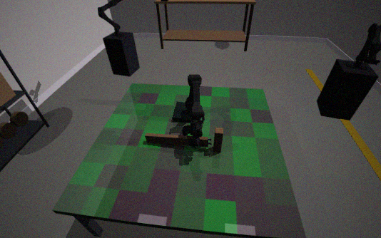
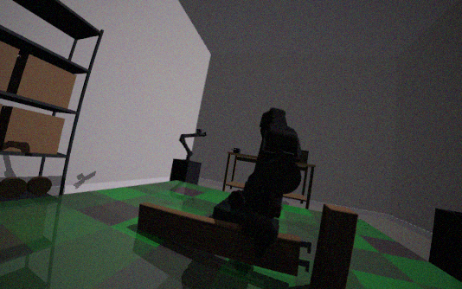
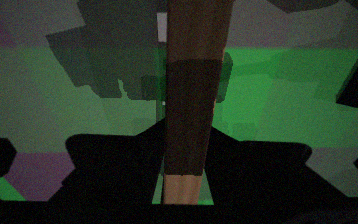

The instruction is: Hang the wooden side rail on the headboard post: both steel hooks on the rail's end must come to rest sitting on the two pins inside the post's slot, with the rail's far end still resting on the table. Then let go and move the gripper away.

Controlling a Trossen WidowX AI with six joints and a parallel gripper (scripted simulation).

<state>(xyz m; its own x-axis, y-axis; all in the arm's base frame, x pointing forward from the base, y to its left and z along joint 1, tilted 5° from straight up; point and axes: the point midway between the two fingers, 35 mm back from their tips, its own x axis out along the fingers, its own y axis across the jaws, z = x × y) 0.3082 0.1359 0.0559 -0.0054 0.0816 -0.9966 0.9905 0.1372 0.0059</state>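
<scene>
Now: the headboard post 20 mm behind my gripper tip, 140 mm to the left of it and 40 mm above it.
</scene>
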